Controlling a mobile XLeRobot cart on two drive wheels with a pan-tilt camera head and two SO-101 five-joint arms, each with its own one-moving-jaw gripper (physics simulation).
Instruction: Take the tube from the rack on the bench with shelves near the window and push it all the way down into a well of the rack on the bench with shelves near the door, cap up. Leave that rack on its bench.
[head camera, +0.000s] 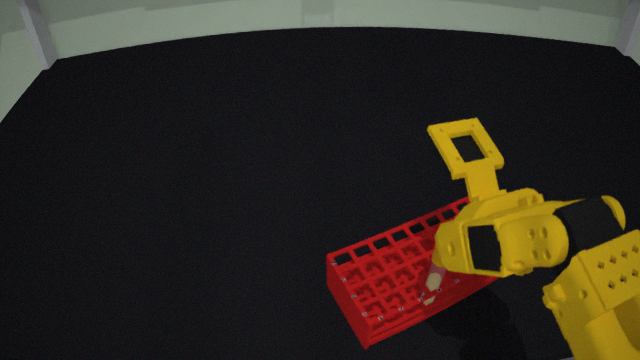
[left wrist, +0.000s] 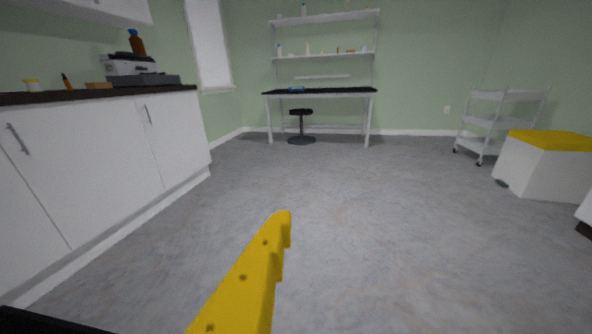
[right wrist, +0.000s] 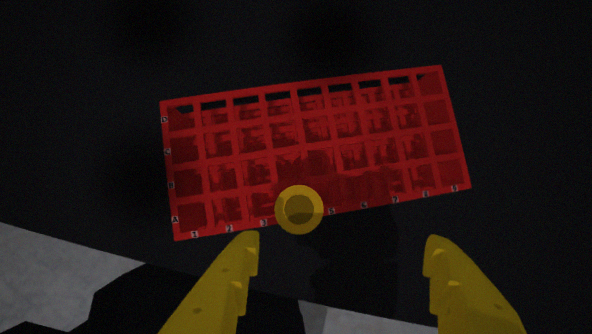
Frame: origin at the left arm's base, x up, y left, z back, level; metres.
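Where they show: left hand at its tool point: (left wrist: 290, 224); right hand at its tool point: (head camera: 442, 238) (right wrist: 258, 247).
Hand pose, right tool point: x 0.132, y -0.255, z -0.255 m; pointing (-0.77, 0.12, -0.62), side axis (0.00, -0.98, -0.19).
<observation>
After its pixels a point has its place.
The red rack (head camera: 347, 310) @(x 0.008, y -0.185, z -0.268 m) (right wrist: 315, 85) @(x 0.044, y -0.265, z -0.347 m) lies on a black bench top. The tube (head camera: 434, 280) @(x 0.061, y -0.263, z -0.261 m) (right wrist: 298, 209) @(x 0.106, y -0.266, z -0.266 m), with a yellow cap, stands cap up at the rack's front row A, about column 4. In the head view its clear body with pale contents rises above the rack's top; how deep it sits is unclear. My right gripper (head camera: 442, 251) (right wrist: 342, 242) is open above the rack's front side. In the right wrist view the cap shows beyond the tips, nearer the left jaw, untouched. My left gripper (left wrist: 284, 217) is fully open, one notched jaw in view, over the floor.
In the left wrist view a far bench (left wrist: 320, 91) @(x -0.017, y -0.320, z 2.991 m) with shelves stands beside the window (left wrist: 210, 45) @(x 0.616, y -1.920, z 3.195 m), a small blue thing (left wrist: 296, 89) @(x -0.002, y -0.659, z 3.077 m) on it. A stool (left wrist: 301, 112) @(x -0.300, y -0.598, z 3.087 m) stands before it. White cabinets (left wrist: 100, 150) @(x -0.177, y -1.357, z 1.011 m) are left; a cart (left wrist: 480, 120) @(x -0.324, y 1.385, z 2.676 m) and yellow-topped box (left wrist: 552, 172) @(x -0.540, y 1.473, z 1.878 m) are right.
</observation>
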